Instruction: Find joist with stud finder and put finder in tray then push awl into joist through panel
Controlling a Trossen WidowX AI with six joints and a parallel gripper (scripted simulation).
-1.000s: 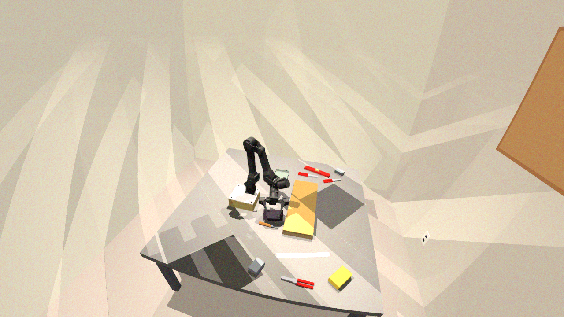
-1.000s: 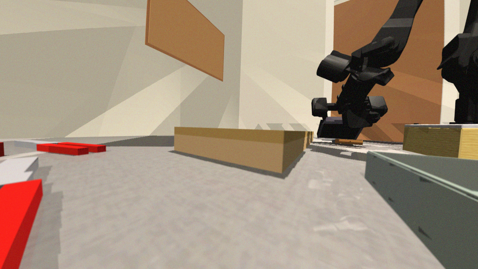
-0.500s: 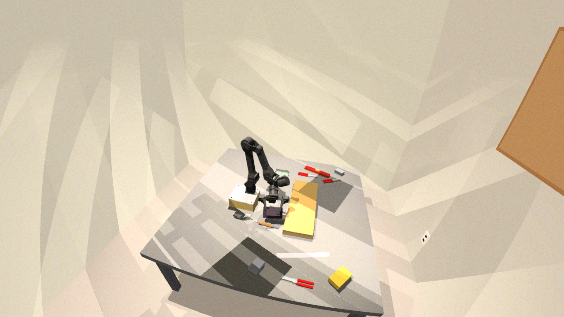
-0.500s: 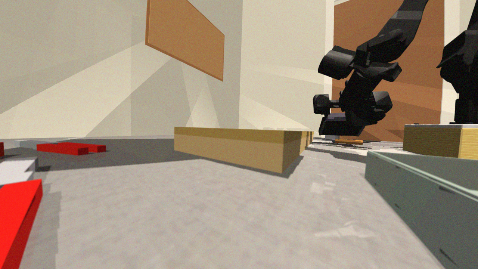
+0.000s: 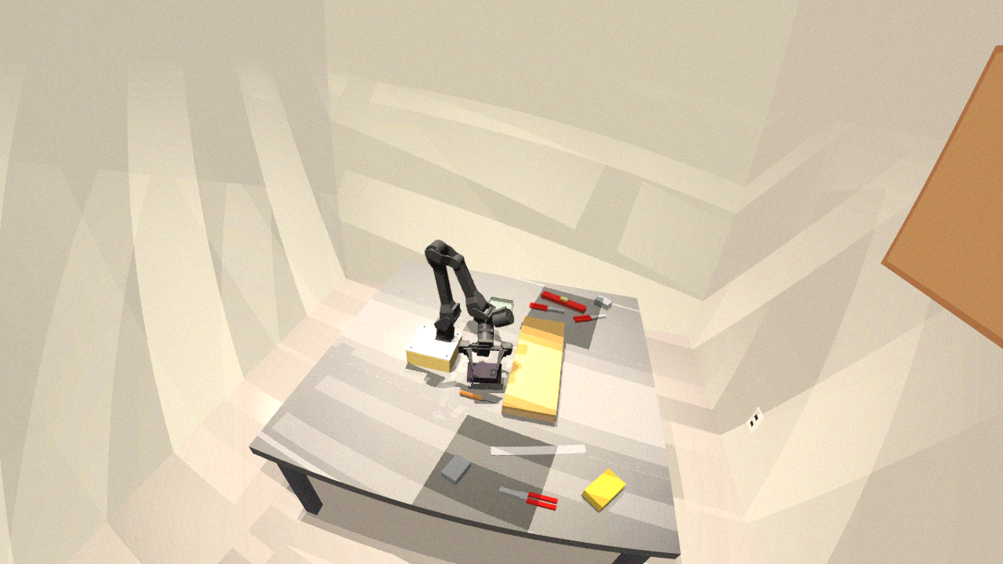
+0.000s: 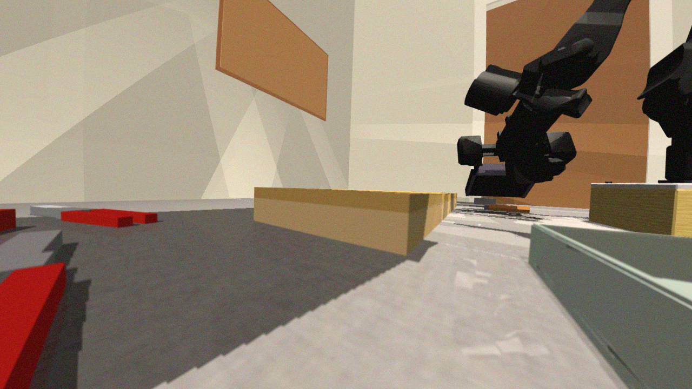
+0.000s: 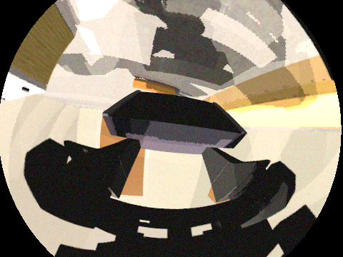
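My gripper tip is now 90 mm above the awl and 50 mm to the left of it. Also, from my gripper tip: white strip: 220 mm to the right, 210 mm ahead, 100 mm below; then pale green tray: 490 mm to the left, 80 mm below, 10 mm behind; then stud finder: 10 mm below, 10 mm ahead.
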